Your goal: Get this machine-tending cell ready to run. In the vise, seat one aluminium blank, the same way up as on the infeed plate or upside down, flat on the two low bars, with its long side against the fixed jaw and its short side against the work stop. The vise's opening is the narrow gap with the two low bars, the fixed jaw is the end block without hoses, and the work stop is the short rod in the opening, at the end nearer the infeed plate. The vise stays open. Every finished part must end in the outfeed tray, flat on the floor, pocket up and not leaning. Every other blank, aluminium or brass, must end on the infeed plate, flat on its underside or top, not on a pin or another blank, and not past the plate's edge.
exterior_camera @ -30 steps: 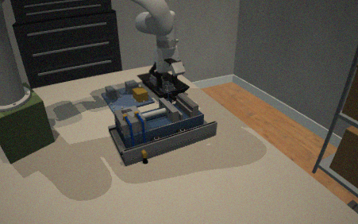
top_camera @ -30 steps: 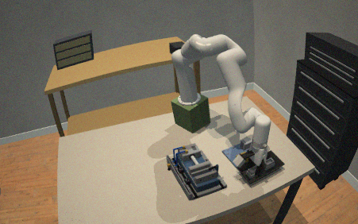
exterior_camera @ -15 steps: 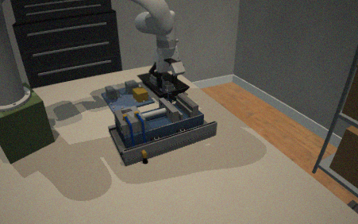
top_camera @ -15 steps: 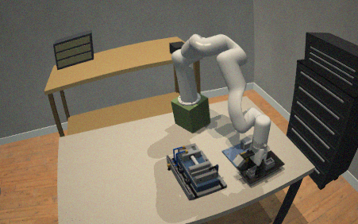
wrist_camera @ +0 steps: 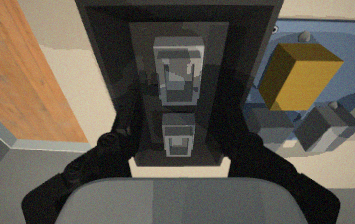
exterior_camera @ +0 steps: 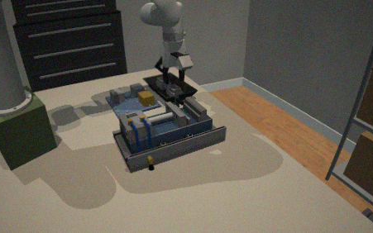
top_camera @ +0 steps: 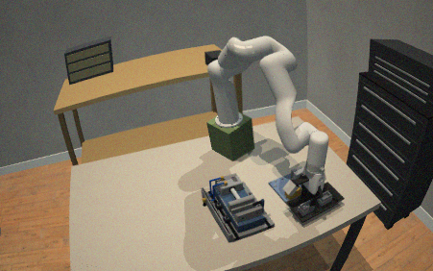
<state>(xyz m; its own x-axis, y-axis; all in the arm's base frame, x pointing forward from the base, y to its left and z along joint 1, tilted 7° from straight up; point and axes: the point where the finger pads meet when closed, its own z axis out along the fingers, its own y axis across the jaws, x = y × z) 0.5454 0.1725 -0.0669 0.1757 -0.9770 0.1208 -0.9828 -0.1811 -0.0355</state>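
My gripper is now 12 cm past the brass blank, 1 cm to the left of it and 6 cm above it.
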